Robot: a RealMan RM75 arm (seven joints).
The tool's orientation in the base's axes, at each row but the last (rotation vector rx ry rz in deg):
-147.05 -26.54 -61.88
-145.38 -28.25 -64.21
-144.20 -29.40 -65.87
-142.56 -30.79 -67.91
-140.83 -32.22 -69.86
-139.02 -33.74 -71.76
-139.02 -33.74 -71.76
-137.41 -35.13 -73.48
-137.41 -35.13 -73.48
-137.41 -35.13 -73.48
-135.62 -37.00 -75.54
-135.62 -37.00 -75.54
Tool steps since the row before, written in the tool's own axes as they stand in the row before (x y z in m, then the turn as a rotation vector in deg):
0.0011 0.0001 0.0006 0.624 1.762 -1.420
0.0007 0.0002 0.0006 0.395 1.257 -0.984
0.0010 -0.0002 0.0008 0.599 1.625 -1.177
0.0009 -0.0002 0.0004 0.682 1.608 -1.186
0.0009 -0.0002 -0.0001 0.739 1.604 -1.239
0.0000 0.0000 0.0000 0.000 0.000 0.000
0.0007 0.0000 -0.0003 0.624 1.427 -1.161
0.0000 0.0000 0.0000 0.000 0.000 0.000
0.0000 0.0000 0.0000 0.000 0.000 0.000
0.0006 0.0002 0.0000 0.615 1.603 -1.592
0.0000 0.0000 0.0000 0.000 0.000 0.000
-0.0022 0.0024 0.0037 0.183 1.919 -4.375
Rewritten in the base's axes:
0.0011 0.0003 0.0004 0.247 -2.053 1.112
0.0009 0.0002 0.0001 0.163 -1.461 0.737
0.0010 0.0007 0.0003 0.327 -1.831 0.961
0.0007 0.0005 0.0005 0.361 -1.805 1.034
0.0003 0.0003 0.0008 0.355 -1.815 1.111
0.0000 0.0000 0.0000 0.000 0.000 0.000
0.0002 0.0000 0.0007 0.258 -1.649 0.994
0.0000 0.0000 0.0000 0.000 0.000 0.000
0.0000 0.0000 0.0000 0.000 0.000 0.000
0.0004 0.0000 0.0005 0.049 -2.013 1.196
0.0000 0.0000 0.0000 0.000 0.000 0.000
0.0029 -0.0006 -0.0040 -1.922 -3.786 2.198

